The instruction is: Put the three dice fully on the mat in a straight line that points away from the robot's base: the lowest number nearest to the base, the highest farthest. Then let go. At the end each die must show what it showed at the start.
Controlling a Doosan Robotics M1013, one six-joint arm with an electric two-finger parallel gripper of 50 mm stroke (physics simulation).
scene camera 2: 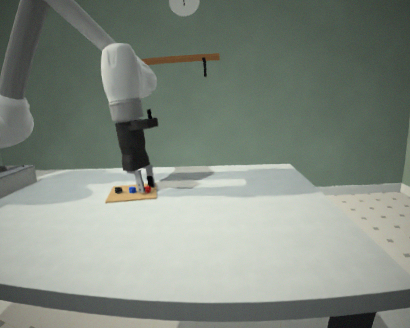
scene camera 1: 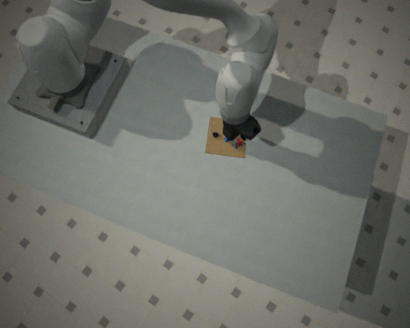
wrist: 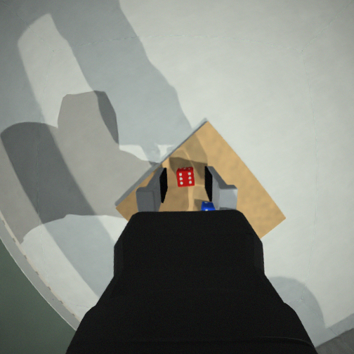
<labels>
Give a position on a tan mat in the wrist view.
206, 147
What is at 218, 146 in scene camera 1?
A tan mat.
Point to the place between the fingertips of my gripper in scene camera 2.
At 147, 189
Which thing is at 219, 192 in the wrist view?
My gripper.
</labels>
